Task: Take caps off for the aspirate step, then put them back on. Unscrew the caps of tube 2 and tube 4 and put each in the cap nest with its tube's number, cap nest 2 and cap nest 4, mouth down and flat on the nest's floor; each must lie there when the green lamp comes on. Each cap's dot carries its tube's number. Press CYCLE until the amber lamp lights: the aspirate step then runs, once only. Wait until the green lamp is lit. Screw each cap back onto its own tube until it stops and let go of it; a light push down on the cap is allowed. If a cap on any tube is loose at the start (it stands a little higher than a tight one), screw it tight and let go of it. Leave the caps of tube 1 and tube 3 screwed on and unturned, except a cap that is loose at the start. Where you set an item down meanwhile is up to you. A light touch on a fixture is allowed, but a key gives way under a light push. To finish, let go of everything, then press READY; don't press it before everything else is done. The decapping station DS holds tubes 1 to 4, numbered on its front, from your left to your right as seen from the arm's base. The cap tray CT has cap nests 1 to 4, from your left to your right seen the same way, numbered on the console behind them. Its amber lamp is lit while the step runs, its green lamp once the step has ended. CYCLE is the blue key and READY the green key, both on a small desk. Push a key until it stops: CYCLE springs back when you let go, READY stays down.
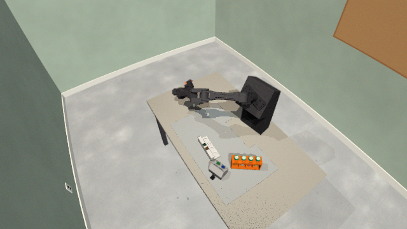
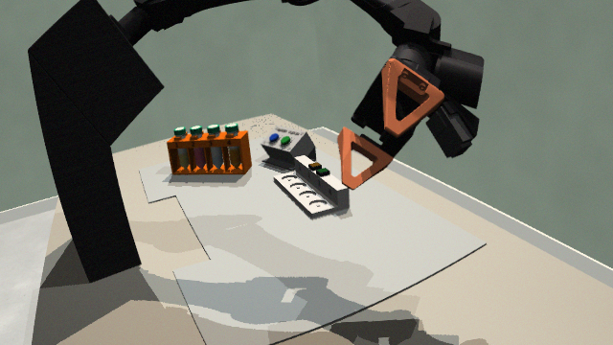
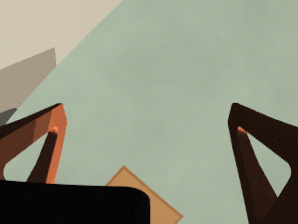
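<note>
My hand is 740 mm to the right of the cap 1, 270 mm past it and 140 mm above it. The rest, counted from my hand: green ready key: 660 mm to the left, 180 mm below, 10 mm ahead; blue cycle key: 700 mm to the left, 180 mm below, 10 mm behind.
</note>
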